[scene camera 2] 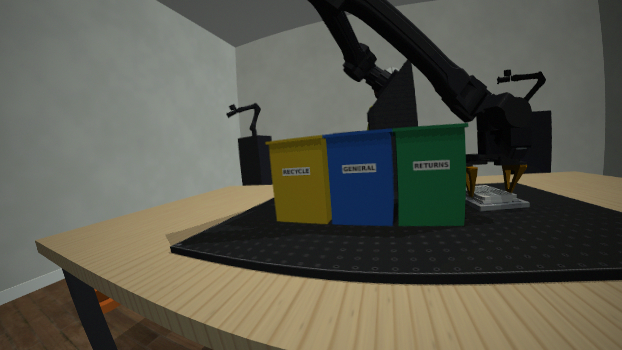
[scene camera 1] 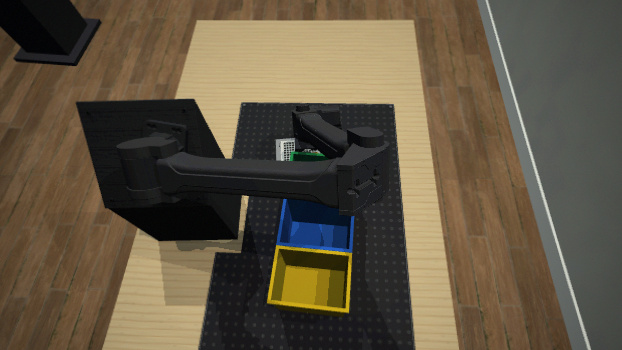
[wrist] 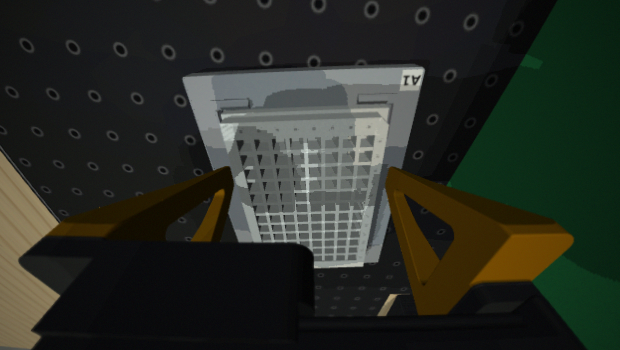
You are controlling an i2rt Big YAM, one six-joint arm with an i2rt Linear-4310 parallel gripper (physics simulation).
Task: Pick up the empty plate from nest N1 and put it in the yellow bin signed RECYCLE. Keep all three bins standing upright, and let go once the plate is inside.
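Places are measured from the arm's base along level axes (x ahead, y left, z up), in centimetres.
Where they show: gripper, fingertip midpoint: point(scene camera 2: 489, 195) point(scene camera 1: 307, 151) point(wrist: 309, 175); arm's base at its link origin: point(scene camera 2: 389, 86) point(scene camera 1: 167, 149).
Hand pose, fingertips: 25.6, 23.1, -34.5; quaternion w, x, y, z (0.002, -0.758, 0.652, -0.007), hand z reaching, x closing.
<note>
Each offset is from my fingertips to the top centre of the thing, as dx, dy, dz. Level surfaces: height alone.
The empty plate @(-2.4, -0.3, +0.8) point(wrist: 310, 200) point(scene camera 2: 492, 194), white with a grid of square wells, sits in the grey nest @(-2.4, -0.3, -0.3) point(wrist: 305, 87) point(scene camera 2: 505, 205). Part of it shows in scene camera 1 point(scene camera 1: 287, 149) beside the arm. My gripper point(wrist: 309, 175) point(scene camera 2: 490, 189) is open, with its orange fingertips on either side of the plate's long sides and nothing held. The fingertips are low, close to the plate; whether they touch it I cannot tell. The yellow bin @(+6.8, -42.5, +16.2) point(scene camera 2: 302, 195) point(scene camera 1: 309, 306) signed RECYCLE stands upright and looks empty inside.
The blue bin point(scene camera 2: 361, 195) point(scene camera 1: 315, 249) signed GENERAL and the green bin @(+6.5, -16.4, +16.2) point(scene camera 2: 431, 195) point(wrist: 560, 130) signed RETURNS stand upright in a row with the yellow one. The green bin is right beside the gripper. All stand on the black perforated mat @(dz -1.8) point(scene camera 1: 380, 300) point(scene camera 2: 350, 255).
</note>
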